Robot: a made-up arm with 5 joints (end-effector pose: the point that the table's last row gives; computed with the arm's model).
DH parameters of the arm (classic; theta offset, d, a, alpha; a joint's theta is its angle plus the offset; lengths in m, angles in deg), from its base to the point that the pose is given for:
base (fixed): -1.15 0 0.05 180
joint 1: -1.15 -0.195 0.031 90
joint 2: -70.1 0 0.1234 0
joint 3: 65.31 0 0.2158 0
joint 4: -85.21 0.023 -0.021 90
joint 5: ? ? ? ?
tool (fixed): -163.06 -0.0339 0 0
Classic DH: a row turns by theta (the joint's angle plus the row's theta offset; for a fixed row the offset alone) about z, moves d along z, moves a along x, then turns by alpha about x.
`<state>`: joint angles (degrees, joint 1 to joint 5).
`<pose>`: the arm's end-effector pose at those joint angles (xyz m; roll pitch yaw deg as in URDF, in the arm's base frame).
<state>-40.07 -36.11 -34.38 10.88 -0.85</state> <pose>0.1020 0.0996 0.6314 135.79 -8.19 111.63</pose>
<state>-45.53 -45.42 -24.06 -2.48 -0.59</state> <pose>0.0644 0.0760 0.6320 123.80 -11.82 118.94</pose>
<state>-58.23 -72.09 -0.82 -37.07 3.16</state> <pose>-0.0253 -0.0358 0.5926 85.21 -20.75 138.93</pose>
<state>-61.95 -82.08 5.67 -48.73 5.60</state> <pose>-0.0480 -0.0852 0.5609 69.11 -23.83 146.60</pose>
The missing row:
joint 5: -81.79 -0.1122 -0.0165 74.87
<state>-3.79 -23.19 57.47 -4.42 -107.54</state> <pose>0.3618 0.0077 0.1430 -68.49 -43.57 -2.55</pose>
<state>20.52 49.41 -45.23 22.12 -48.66</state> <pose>0.5020 -0.1549 0.2004 -125.94 -22.33 36.65</pose>
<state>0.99 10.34 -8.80 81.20 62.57</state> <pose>0.3493 0.0532 0.1905 -76.22 23.35 163.66</pose>
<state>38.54 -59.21 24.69 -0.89 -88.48</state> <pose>0.2165 -0.1419 0.4980 136.83 -67.06 104.07</pose>
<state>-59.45 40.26 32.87 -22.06 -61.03</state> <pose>0.1981 0.2635 -0.0308 -99.68 -13.37 100.48</pose>
